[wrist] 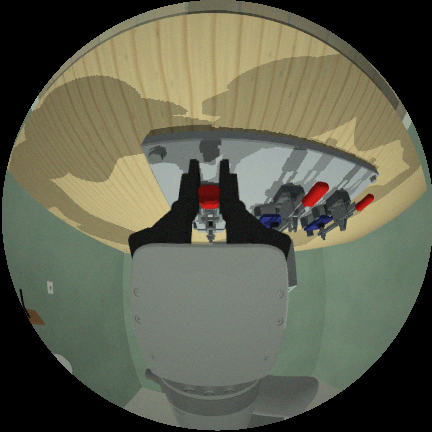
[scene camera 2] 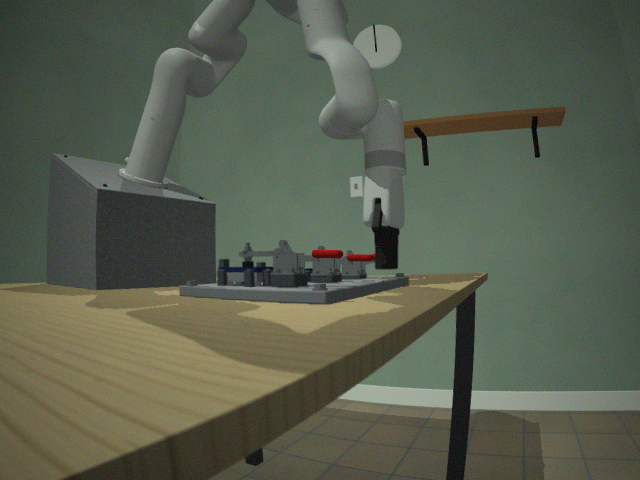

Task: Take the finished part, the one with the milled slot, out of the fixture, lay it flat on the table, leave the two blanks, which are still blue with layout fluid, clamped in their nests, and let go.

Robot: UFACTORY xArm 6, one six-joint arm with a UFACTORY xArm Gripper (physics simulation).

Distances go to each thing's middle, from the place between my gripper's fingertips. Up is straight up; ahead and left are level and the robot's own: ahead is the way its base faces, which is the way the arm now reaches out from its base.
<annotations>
I see the grey fixture plate (scene camera 2: 348, 288) 9 cm behind my hand, 12 cm to the right of it and 2 cm below it.
</annotations>
